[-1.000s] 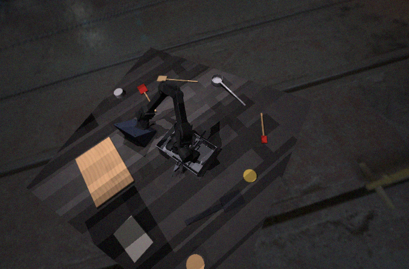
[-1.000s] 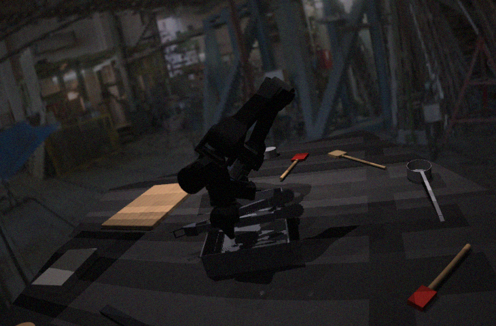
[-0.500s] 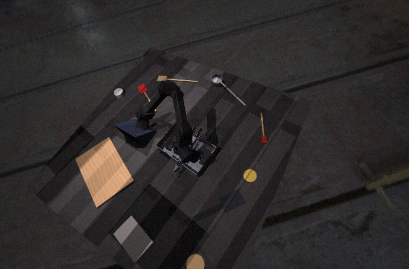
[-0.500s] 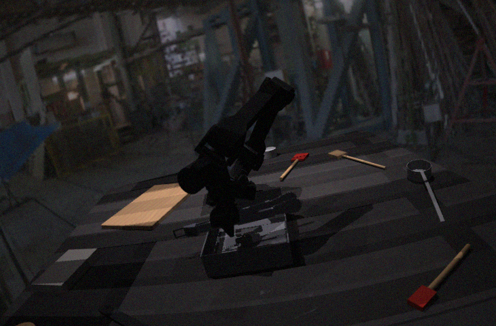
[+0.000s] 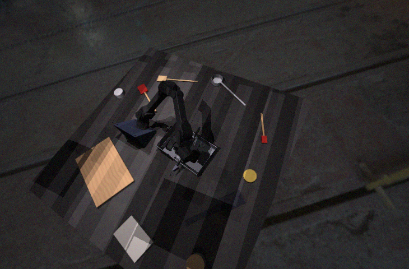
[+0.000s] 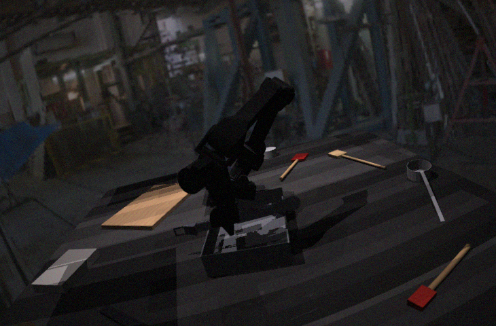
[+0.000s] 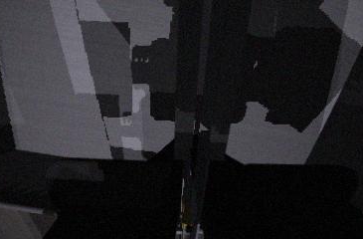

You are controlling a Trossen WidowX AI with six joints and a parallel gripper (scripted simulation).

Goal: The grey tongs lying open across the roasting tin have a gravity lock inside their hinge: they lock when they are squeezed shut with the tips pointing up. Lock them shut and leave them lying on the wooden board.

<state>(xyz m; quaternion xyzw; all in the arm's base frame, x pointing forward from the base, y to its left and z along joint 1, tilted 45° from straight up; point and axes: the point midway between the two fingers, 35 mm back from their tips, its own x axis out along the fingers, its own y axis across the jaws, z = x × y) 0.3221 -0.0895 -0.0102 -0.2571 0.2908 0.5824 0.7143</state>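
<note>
My gripper tip is 1 cm past the roasting tin and 5 cm to the right of it. From my gripper tip the other things lie so: dark spatula (27 cm ahead, 19 cm to the right, 3 cm below); then white slab (7 cm behind, 48 cm to the right, 2 cm below); then wooden board (44 cm behind, 24 cm to the right, 2 cm below).
</note>
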